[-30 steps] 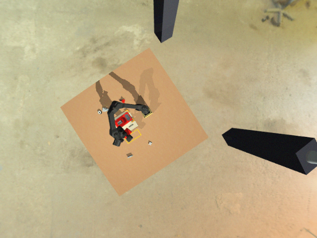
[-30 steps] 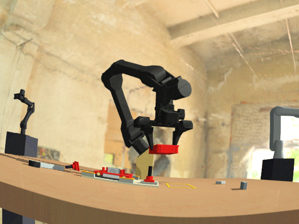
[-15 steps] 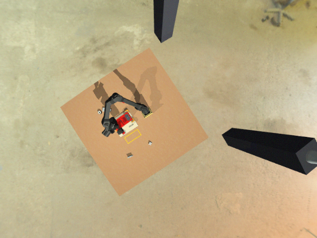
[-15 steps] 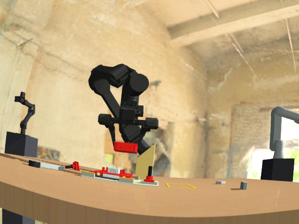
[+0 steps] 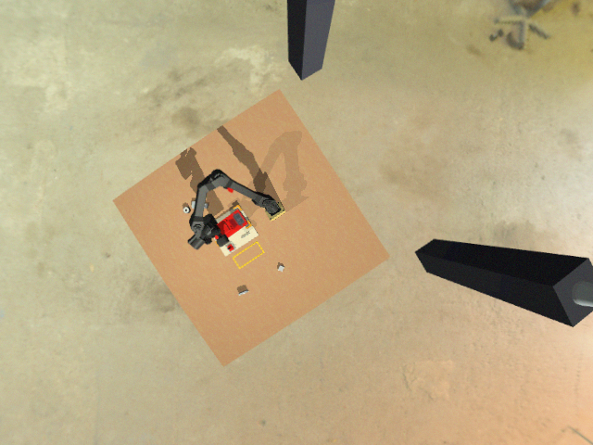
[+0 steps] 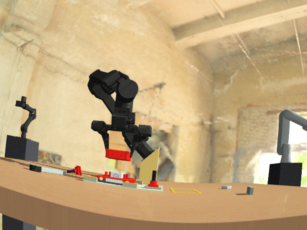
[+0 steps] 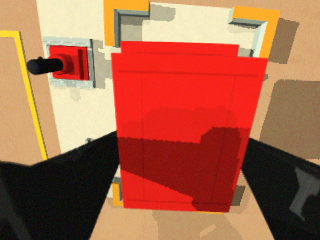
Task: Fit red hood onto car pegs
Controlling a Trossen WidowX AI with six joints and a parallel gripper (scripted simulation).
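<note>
Right now the grey engine block is 7 cm below my gripper tip. Round my gripper tip: cream jig (8 cm below, 2 cm to the left, 2 cm behind); then red hood (1 cm above).
</note>
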